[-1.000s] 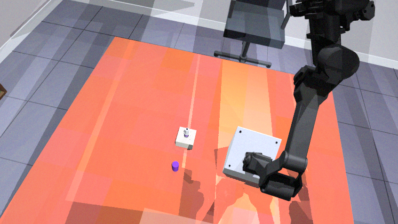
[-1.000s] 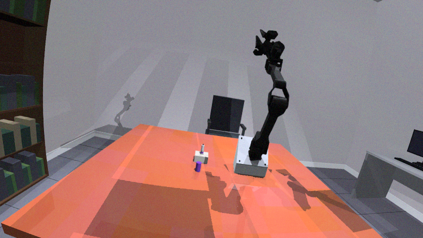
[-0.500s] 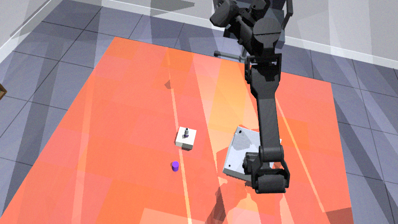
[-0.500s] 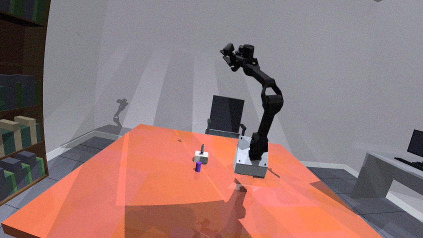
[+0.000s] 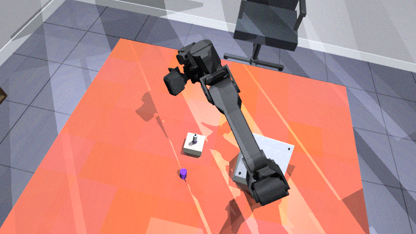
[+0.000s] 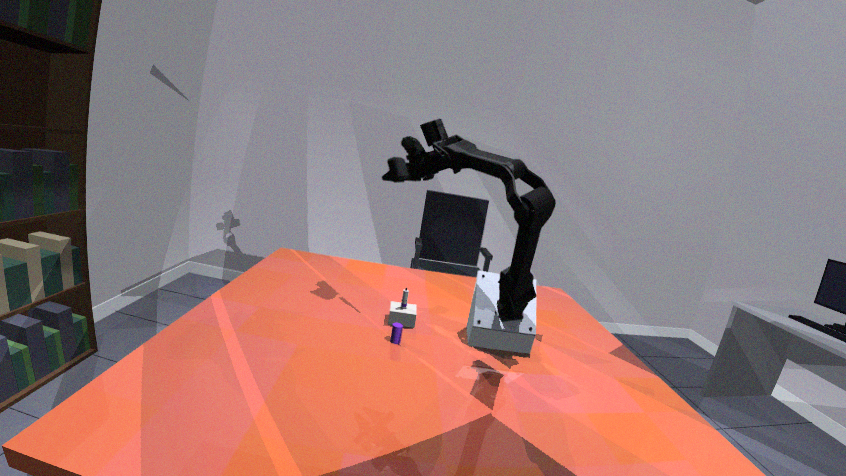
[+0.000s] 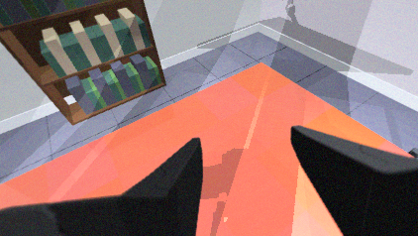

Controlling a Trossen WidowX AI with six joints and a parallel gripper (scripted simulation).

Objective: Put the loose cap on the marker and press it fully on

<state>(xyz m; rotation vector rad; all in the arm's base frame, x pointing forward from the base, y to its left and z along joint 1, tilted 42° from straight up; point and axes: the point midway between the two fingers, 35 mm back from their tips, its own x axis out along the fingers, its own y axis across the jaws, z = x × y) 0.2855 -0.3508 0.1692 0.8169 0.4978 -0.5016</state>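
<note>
The cap is 7 cm behind my gripper tip, 21 cm to the left of it and 37 cm below it.
</note>
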